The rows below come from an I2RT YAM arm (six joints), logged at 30 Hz.
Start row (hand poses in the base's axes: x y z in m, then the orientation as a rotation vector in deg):
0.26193 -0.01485 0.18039 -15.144 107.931 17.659
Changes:
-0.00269 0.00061 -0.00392 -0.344 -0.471 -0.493
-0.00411 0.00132 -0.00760 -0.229 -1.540 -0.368
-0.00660 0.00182 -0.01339 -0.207 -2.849 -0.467
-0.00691 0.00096 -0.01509 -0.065 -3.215 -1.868
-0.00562 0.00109 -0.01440 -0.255 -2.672 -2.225
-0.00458 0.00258 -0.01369 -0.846 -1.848 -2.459
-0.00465 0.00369 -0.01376 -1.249 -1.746 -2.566
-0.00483 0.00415 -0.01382 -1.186 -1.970 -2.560
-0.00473 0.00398 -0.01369 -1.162 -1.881 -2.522
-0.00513 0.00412 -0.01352 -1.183 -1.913 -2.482
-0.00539 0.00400 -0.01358 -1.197 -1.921 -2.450
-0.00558 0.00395 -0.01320 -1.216 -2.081 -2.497
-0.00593 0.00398 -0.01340 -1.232 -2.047 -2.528
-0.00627 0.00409 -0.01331 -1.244 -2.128 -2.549
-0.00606 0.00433 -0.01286 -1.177 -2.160 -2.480
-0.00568 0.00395 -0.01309 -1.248 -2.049 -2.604
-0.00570 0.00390 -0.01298 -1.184 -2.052 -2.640
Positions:
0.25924 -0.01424 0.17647 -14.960 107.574 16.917
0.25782 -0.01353 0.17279 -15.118 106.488 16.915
0.25533 -0.01303 0.16700 -15.150 105.201 16.630
0.25502 -0.01389 0.16530 -13.776 104.917 15.754
0.25631 -0.01376 0.16599 -13.507 105.513 15.435
0.25735 -0.01227 0.16670 -13.590 106.454 14.874
0.25728 -0.01116 0.16663 -13.748 106.638 14.444
0.25710 -0.01070 0.16657 -13.736 106.405 14.468
0.25720 -0.01087 0.16670 -13.746 106.486 14.531
0.25680 -0.01073 0.16687 -13.801 106.456 14.533
0.25654 -0.01085 0.16681 -13.842 106.448 14.540
0.25635 -0.01090 0.16719 -13.828 106.297 14.463
0.25600 -0.01087 0.16699 -13.806 106.336 14.433
0.25566 -0.01076 0.16708 -13.803 106.260 14.393
0.25587 -0.01052 0.16753 -13.827 106.211 14.497
0.25625 -0.01090 0.16730 -13.745 106.342 14.366
0.25623 -0.01095 0.16741 -13.668 106.329 14.401

